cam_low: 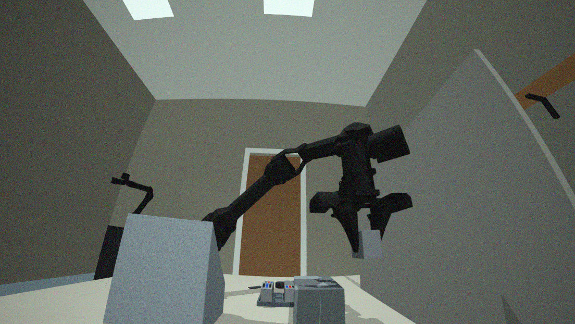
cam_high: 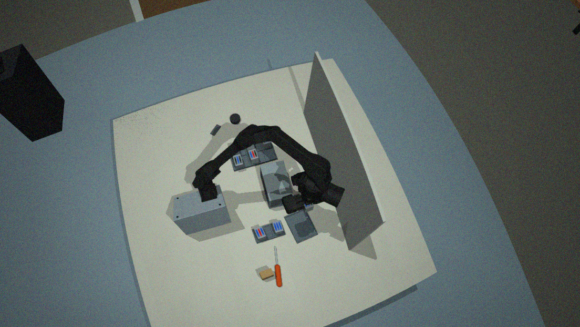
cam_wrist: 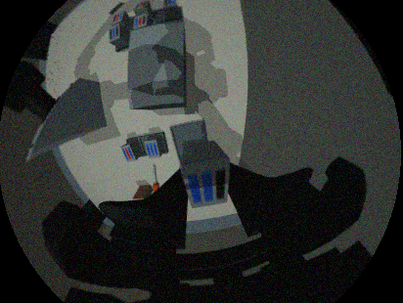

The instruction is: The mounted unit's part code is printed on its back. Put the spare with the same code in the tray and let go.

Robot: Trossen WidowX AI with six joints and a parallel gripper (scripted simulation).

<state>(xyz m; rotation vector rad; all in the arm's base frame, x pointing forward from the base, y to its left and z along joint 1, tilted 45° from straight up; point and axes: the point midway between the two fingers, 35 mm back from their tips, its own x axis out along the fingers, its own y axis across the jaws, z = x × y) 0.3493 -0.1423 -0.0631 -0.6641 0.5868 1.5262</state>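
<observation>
Right now the grey tray is 17 cm below my gripper tip, 3 cm to the right of it and 1 cm behind it. Also, from my gripper tip: grey block (17 cm to the left, 12 cm below, 6 cm behind); then tan block (22 cm behind, 20 cm to the right, 14 cm below); then tall grey panel (17 cm ahead, 14 cm to the left, 5 cm above).
</observation>
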